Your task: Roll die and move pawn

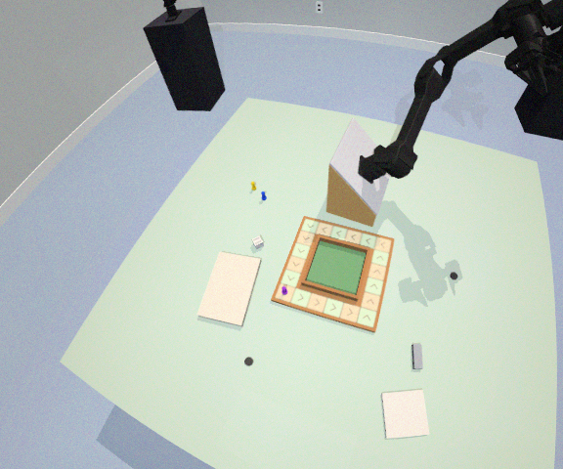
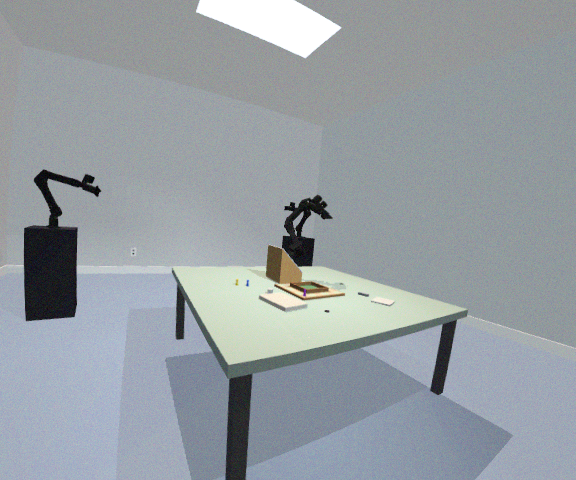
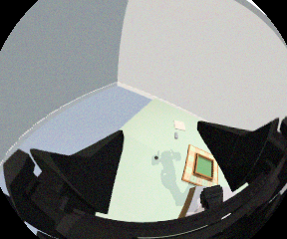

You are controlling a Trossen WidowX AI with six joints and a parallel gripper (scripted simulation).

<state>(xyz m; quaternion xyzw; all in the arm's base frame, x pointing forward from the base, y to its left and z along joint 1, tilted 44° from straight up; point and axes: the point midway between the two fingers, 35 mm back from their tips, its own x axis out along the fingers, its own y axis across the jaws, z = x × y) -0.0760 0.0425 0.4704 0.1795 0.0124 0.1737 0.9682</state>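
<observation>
The white die is 64 cm to the right of my gripper tip, 43 cm below it and 22 cm ahead of it. Round my gripper tip: blue pawn: 68 cm to the right, 43 cm below, 5 cm ahead; grey block: 46 cm ahead, 44 cm below, 16 cm to the right; purple pawn: 53 cm to the right, 42 cm below, 36 cm ahead.
</observation>
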